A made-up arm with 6 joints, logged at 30 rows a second.
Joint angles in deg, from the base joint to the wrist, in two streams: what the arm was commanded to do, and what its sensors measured. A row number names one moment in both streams.
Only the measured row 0 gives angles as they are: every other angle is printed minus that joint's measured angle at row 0.
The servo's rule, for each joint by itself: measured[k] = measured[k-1] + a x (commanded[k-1-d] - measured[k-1]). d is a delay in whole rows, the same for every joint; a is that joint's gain. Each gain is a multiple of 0.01, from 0.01 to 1. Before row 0 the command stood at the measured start. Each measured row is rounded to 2 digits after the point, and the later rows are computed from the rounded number. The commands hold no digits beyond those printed.
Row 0, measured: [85.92 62.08 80.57 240.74 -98.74 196.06]
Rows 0 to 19, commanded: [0.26 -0.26 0.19 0.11 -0.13 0.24]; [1.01 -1.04 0.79 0.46 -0.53 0.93]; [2.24 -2.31 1.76 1.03 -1.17 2.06]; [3.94 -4.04 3.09 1.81 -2.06 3.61]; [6.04 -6.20 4.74 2.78 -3.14 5.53]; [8.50 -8.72 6.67 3.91 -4.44 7.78]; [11.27 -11.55 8.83 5.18 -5.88 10.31]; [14.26 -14.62 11.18 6.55 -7.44 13.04]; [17.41 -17.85 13.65 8.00 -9.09 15.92]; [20.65 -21.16 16.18 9.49 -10.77 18.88]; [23.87 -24.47 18.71 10.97 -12.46 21.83]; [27.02 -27.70 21.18 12.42 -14.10 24.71]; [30.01 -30.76 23.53 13.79 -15.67 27.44]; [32.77 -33.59 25.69 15.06 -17.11 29.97]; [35.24 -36.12 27.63 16.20 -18.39 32.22]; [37.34 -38.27 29.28 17.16 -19.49 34.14]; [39.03 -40.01 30.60 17.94 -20.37 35.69]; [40.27 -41.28 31.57 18.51 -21.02 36.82]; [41.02 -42.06 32.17 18.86 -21.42 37.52]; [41.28 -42.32 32.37 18.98 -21.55 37.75]
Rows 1 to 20, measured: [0.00 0.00 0.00 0.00 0.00 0.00]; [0.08 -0.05 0.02 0.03 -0.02 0.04]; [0.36 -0.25 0.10 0.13 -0.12 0.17]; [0.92 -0.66 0.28 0.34 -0.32 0.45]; [1.83 -1.34 0.59 0.68 -0.65 0.92]; [3.09 -2.31 1.05 1.16 -1.12 1.61]; [4.71 -3.59 1.67 1.79 -1.75 2.54]; [6.68 -5.18 2.46 2.57 -2.53 3.71]; [8.95 -7.07 3.42 3.49 -3.46 5.11]; [11.49 -9.23 4.55 4.53 -4.53 6.73]; [14.24 -11.62 5.83 5.67 -5.72 8.55]; [17.13 -14.19 7.25 6.89 -7.00 10.54]; [20.10 -16.89 8.78 8.16 -8.35 12.67]; [23.07 -19.66 10.40 9.45 -9.74 14.89]; [25.98 -22.45 12.08 10.74 -11.14 17.15]; [28.76 -25.18 13.79 12.00 -12.52 19.41]; [31.33 -27.80 15.49 13.19 -13.84 21.62]; [33.64 -30.24 17.15 14.28 -15.08 23.73]; [35.63 -32.45 18.74 15.25 -16.21 25.69]; [37.25 -34.37 20.22 16.08 -17.20 27.46]
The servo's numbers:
d 1
a 0.30 0.20 0.11 0.23 0.19 0.15

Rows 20 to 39, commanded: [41.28 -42.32 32.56 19.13 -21.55 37.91]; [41.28 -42.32 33.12 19.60 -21.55 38.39]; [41.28 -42.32 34.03 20.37 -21.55 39.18]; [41.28 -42.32 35.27 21.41 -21.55 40.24]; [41.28 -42.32 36.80 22.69 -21.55 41.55]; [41.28 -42.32 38.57 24.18 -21.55 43.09]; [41.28 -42.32 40.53 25.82 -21.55 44.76]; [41.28 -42.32 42.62 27.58 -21.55 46.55]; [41.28 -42.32 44.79 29.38 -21.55 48.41]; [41.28 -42.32 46.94 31.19 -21.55 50.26]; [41.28 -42.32 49.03 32.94 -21.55 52.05]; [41.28 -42.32 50.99 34.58 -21.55 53.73]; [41.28 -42.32 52.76 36.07 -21.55 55.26]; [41.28 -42.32 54.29 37.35 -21.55 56.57]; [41.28 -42.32 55.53 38.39 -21.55 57.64]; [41.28 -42.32 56.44 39.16 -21.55 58.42]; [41.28 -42.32 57.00 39.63 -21.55 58.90]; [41.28 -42.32 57.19 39.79 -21.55 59.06]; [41.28 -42.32 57.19 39.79 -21.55 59.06]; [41.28 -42.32 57.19 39.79 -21.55 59.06]
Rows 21 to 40, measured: [38.46 -35.96 21.56 16.75 -18.03 29.00]; [39.31 -37.23 22.77 17.30 -18.70 30.34]; [39.90 -38.25 23.91 17.83 -19.24 31.55]; [40.31 -39.06 25.02 18.41 -19.68 32.69]; [40.60 -39.71 26.15 19.10 -20.04 33.82]; [40.80 -40.23 27.32 19.93 -20.33 34.98]; [40.94 -40.65 28.56 20.91 -20.56 36.20]; [41.04 -40.98 29.88 22.04 -20.75 37.48]; [41.11 -41.25 31.28 23.31 -20.90 38.84]; [41.16 -41.46 32.77 24.71 -21.02 40.28]; [41.20 -41.63 34.33 26.20 -21.12 41.78]; [41.22 -41.77 35.95 27.75 -21.20 43.32]; [41.24 -41.88 37.60 29.32 -21.27 44.88]; [41.25 -41.97 39.27 30.87 -21.32 46.44]; [41.26 -42.04 40.92 32.36 -21.36 47.96]; [41.27 -42.10 42.53 33.75 -21.40 49.41]; [41.27 -42.14 44.06 34.99 -21.43 50.76]; [41.27 -42.18 45.48 36.06 -21.45 51.98]; [41.27 -42.21 46.77 36.92 -21.47 53.04]; [41.27 -42.23 47.92 37.58 -21.49 53.94]
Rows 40 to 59, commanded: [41.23 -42.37 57.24 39.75 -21.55 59.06]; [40.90 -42.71 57.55 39.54 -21.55 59.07]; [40.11 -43.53 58.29 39.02 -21.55 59.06]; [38.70 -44.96 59.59 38.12 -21.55 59.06]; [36.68 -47.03 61.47 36.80 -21.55 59.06]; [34.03 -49.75 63.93 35.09 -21.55 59.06]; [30.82 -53.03 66.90 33.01 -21.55 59.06]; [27.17 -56.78 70.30 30.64 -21.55 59.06]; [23.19 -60.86 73.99 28.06 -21.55 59.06]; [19.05 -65.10 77.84 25.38 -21.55 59.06]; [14.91 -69.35 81.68 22.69 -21.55 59.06]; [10.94 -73.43 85.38 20.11 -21.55 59.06]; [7.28 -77.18 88.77 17.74 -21.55 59.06]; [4.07 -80.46 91.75 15.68 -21.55 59.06]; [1.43 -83.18 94.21 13.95 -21.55 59.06]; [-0.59 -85.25 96.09 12.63 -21.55 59.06]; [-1.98 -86.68 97.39 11.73 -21.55 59.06]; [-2.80 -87.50 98.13 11.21 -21.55 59.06]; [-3.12 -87.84 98.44 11.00 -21.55 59.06]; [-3.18 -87.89 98.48 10.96 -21.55 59.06]
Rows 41 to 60, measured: [41.27 -42.25 48.94 38.09 -21.50 54.71]; [41.26 -42.27 49.85 38.47 -21.51 55.36]; [41.15 -42.36 50.70 38.72 -21.52 55.92]; [40.84 -42.59 51.53 38.79 -21.53 56.39]; [40.20 -43.06 52.42 38.64 -21.53 56.79]; [39.14 -43.85 53.42 38.22 -21.53 57.13]; [37.61 -45.03 54.58 37.50 -21.53 57.42]; [35.57 -46.63 55.94 36.47 -21.53 57.67]; [33.05 -48.66 57.52 35.13 -21.53 57.88]; [30.09 -51.10 59.33 33.50 -21.53 58.06]; [26.78 -53.90 61.37 31.63 -21.53 58.21]; [23.22 -56.99 63.60 29.57 -21.53 58.34]; [19.54 -60.28 66.00 27.39 -21.53 58.45]; [15.86 -63.66 68.50 25.17 -21.53 58.54]; [12.32 -67.02 71.06 22.99 -21.53 58.62]; [9.05 -70.25 73.61 20.91 -21.53 58.69]; [6.16 -73.25 76.08 19.01 -21.53 58.75]; [3.72 -75.94 78.42 17.34 -21.53 58.80]; [1.76 -78.25 80.59 15.93 -21.53 58.84]; [0.30 -80.17 82.55 14.80 -21.53 58.87]
